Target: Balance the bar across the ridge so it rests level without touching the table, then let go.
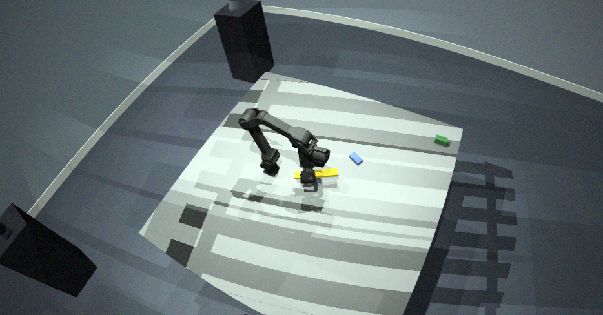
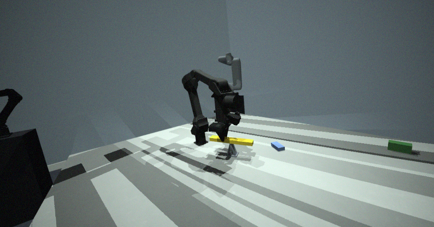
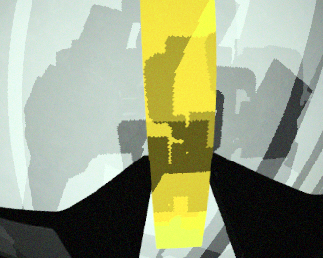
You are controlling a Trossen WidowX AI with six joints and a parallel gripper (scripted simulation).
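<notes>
My gripper tip is now 30 mm short of the yellow bar and 20 mm to the right of it. Round my gripper tip: green block 530 mm ahead, 490 mm to the left, 50 mm below; blue block 140 mm ahead, 210 mm to the left, 60 mm below.
</notes>
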